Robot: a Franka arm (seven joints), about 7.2 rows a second.
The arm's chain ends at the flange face. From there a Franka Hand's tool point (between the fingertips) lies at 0.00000 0.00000 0.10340 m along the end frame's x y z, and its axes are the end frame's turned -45 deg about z.
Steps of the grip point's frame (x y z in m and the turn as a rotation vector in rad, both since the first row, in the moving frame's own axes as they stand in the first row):
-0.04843, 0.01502, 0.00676, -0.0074, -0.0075, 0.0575
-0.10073, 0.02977, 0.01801, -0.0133, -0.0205, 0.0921
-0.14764, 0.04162, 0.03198, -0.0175, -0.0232, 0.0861
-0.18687, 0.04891, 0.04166, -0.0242, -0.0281, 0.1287
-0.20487, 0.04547, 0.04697, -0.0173, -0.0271, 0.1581
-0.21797, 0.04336, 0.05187, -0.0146, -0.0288, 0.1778
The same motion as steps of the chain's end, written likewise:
-0.02359, 0.04378, 0.00677, -0.0105, -0.0001, 0.0575
-0.04954, 0.08983, 0.01804, -0.0239, -0.0051, 0.0921
-0.07442, 0.13087, 0.03202, -0.0288, -0.0040, 0.0861
-0.09702, 0.16293, 0.04173, -0.0370, -0.0028, 0.1287
-0.11174, 0.17384, 0.04702, -0.0314, -0.0069, 0.1581
-0.12215, 0.18172, 0.05192, -0.0307, -0.0100, 0.1778

